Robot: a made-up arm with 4 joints. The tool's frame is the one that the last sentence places. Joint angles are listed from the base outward.
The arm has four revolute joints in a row. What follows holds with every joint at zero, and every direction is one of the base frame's. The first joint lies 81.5 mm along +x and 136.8 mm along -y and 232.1 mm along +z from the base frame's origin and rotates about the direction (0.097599, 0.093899, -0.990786), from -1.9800 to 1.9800 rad. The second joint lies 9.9 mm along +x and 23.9 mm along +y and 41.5 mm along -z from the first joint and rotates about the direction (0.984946, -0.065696, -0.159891), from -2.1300 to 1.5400 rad. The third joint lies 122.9 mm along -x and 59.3 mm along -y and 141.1 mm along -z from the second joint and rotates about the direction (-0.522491, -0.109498, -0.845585), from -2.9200 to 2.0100 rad. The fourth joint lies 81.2 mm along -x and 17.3 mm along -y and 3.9 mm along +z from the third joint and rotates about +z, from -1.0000 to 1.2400 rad. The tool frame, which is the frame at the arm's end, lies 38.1 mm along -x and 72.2 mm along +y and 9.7 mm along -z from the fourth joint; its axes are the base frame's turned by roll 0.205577, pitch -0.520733 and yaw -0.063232 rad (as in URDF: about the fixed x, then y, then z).
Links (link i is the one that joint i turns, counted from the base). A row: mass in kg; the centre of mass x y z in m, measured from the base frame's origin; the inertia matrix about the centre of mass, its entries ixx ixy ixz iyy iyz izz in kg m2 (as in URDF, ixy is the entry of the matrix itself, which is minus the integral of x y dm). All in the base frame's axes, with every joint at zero. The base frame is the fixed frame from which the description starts. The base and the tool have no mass.
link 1: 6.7; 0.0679 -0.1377 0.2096; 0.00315 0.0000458 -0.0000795 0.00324 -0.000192 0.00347
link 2: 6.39; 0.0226 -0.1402 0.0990; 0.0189 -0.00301 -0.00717 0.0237 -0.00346 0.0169
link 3: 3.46; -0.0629 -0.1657 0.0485; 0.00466 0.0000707 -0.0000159 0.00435 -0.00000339 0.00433
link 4: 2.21; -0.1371 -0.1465 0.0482; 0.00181 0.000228 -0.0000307 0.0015 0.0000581 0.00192
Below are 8 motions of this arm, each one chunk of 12 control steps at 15 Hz.
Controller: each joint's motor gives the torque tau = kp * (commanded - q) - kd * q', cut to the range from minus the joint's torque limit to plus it. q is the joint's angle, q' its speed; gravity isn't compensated. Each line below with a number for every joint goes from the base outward.
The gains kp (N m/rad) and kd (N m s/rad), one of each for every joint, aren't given. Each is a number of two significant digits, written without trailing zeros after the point. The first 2 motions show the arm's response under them.
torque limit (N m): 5.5 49 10 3
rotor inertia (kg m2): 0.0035 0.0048 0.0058 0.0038
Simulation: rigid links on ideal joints. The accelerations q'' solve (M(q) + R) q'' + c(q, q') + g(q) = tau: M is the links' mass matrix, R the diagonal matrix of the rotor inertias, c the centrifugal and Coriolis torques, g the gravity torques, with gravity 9.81 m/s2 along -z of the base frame. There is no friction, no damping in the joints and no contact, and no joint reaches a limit. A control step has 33 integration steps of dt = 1/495 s. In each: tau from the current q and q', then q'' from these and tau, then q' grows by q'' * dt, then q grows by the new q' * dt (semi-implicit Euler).
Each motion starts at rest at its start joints. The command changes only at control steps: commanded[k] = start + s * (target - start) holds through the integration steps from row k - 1 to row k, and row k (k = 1, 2, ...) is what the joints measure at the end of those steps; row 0 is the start. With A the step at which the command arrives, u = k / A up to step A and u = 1 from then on. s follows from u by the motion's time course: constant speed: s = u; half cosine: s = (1 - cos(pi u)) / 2; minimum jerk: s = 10 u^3 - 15 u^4 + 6 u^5; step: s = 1 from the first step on.
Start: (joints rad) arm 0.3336 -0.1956 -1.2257 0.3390
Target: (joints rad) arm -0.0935 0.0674 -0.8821 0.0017
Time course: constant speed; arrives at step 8
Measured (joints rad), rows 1 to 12:
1: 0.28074 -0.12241 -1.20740 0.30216
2: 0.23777 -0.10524 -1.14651 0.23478
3: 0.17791 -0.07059 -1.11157 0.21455
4: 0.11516 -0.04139 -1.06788 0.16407
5: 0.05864 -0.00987 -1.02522 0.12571
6: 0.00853 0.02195 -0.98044 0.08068
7: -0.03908 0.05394 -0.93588 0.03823
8: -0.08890 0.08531 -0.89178 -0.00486
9: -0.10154 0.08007 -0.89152 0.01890
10: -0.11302 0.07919 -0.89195 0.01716
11: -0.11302 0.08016 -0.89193 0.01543
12: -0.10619 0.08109 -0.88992 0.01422
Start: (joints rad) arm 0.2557 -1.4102 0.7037 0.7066
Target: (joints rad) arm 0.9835 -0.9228 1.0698 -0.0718
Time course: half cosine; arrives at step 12
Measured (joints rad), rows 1 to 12:
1: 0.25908 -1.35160 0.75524 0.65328
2: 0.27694 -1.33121 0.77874 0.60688
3: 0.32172 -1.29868 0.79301 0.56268
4: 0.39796 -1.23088 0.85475 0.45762
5: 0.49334 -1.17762 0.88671 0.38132
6: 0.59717 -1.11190 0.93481 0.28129
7: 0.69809 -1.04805 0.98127 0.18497
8: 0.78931 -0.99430 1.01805 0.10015
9: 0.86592 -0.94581 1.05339 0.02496
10: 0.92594 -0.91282 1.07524 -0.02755
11: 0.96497 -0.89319 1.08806 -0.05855
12: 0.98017 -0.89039 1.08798 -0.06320
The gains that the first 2 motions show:
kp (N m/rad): 77 480 93 30
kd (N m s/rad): 2.9 4.6 0.86 0.18
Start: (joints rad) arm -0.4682 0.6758 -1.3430 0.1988
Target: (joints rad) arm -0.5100 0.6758 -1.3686 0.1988
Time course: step
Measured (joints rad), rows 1 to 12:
1: -0.49208 0.67612 -1.40206 0.25955
2: -0.53098 0.66727 -1.38217 0.21691
3: -0.54611 0.66777 -1.39112 0.24009
4: -0.53618 0.67079 -1.38775 0.23037
5: -0.52019 0.67338 -1.38591 0.22955
6: -0.51441 0.67359 -1.38818 0.23196
7: -0.51923 0.67195 -1.38639 0.22976
8: -0.52586 0.67105 -1.38844 0.23295
9: -0.52796 0.67099 -1.38725 0.23094
10: -0.52571 0.67169 -1.38777 0.23185
11: -0.52296 0.67207 -1.38726 0.23091
12: -0.52223 0.67204 -1.38745 0.23132

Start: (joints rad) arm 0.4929 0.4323 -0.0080 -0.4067
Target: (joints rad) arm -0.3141 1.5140 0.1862 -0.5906
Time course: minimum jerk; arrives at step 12
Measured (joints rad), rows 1 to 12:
1: 0.47831 0.43424 -0.00875 -0.40873
2: 0.43825 0.46504 -0.00790 -0.40362
3: 0.37745 0.53719 0.00215 -0.41004
4: 0.29686 0.65168 0.01849 -0.41681
5: 0.19375 0.80714 0.04738 -0.43412
6: 0.07678 0.99181 0.09391 -0.47825
7: -0.02585 1.16180 0.13318 -0.52111
8: -0.12561 1.30261 0.15906 -0.54538
9: -0.22820 1.40402 0.17077 -0.57098
10: -0.31785 1.46190 0.17017 -0.58596
11: -0.37623 1.48170 0.16555 -0.59500
12: -0.40173 1.48083 0.16201 -0.59719

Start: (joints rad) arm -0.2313 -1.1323 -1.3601 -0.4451
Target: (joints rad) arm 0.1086 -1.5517 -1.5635 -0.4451
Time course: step
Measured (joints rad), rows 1 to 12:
1: -0.12738 -1.34912 -1.59906 -0.46263
2: 0.03580 -1.65670 -1.58111 -0.39337
3: 0.19546 -1.45414 -1.53747 -0.52618
4: 0.22652 -1.50885 -1.54211 -0.51723
5: 0.16408 -1.55144 -1.56787 -0.43786
6: 0.09055 -1.48978 -1.55667 -0.50623
7: 0.07560 -1.53054 -1.56717 -0.45721
8: 0.09979 -1.51796 -1.55712 -0.48119
9: 0.12052 -1.51338 -1.55458 -0.48244
10: 0.12105 -1.52354 -1.55808 -0.47238
11: 0.11200 -1.51548 -1.55781 -0.48066
12: 0.10668 -1.51876 -1.55916 -0.47564

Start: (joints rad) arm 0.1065 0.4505 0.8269 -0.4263
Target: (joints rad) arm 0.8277 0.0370 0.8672 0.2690
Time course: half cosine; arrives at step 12
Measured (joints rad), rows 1 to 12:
1: 0.10437 0.43471 0.84228 -0.42165
2: 0.11164 0.41151 0.83817 -0.37012
3: 0.15454 0.37828 0.84482 -0.31906
4: 0.23104 0.33849 0.85048 -0.23919
5: 0.32499 0.29141 0.85819 -0.15627
6: 0.42101 0.23987 0.86338 -0.06497
7: 0.51267 0.18766 0.86803 0.02355
8: 0.59880 0.13939 0.87230 0.10563
9: 0.67700 0.09859 0.87676 0.17432
10: 0.74177 0.06777 0.88117 0.22542
11: 0.78643 0.04861 0.88477 0.25581
12: 0.80615 0.04224 0.88710 0.26353

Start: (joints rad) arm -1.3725 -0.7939 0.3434 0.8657
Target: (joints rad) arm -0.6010 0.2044 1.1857 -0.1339
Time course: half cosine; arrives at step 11
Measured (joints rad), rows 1 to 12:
1: -1.37659 -0.72727 0.41083 0.79878
2: -1.32633 -0.66457 0.47373 0.73064
3: -1.24891 -0.56995 0.54653 0.65160
4: -1.14897 -0.44240 0.67431 0.50844
5: -1.01577 -0.31319 0.77732 0.39737
6: -0.87333 -0.17998 0.89784 0.25424
7: -0.72797 -0.05765 0.99659 0.13342
8: -0.60656 0.05156 1.08188 0.02046
9: -0.53171 0.14042 1.14894 -0.06564
10: -0.52082 0.19881 1.19273 -0.11790
11: -0.56002 0.21185 1.20286 -0.12980
12: -0.61040 0.20204 1.19814 -0.12813

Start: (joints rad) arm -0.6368 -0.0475 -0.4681 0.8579
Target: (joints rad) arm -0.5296 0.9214 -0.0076 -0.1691
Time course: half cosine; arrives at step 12
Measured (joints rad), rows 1 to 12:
1: -0.64696 -0.00601 -0.47085 0.86207
2: -0.64256 0.03909 -0.43873 0.78715
3: -0.62948 0.11777 -0.40652 0.71567
4: -0.61512 0.21314 -0.35360 0.59892
5: -0.60323 0.32520 -0.29720 0.47585
6: -0.59364 0.44495 -0.23643 0.33743
7: -0.57958 0.56540 -0.17695 0.20128
8: -0.55802 0.67912 -0.12009 0.07733
9: -0.53303 0.78031 -0.06891 -0.02543
10: -0.51452 0.85699 -0.03173 -0.10651
11: -0.51044 0.90031 -0.01534 -0.15424
12: -0.52016 0.90939 -0.01758 -0.16422

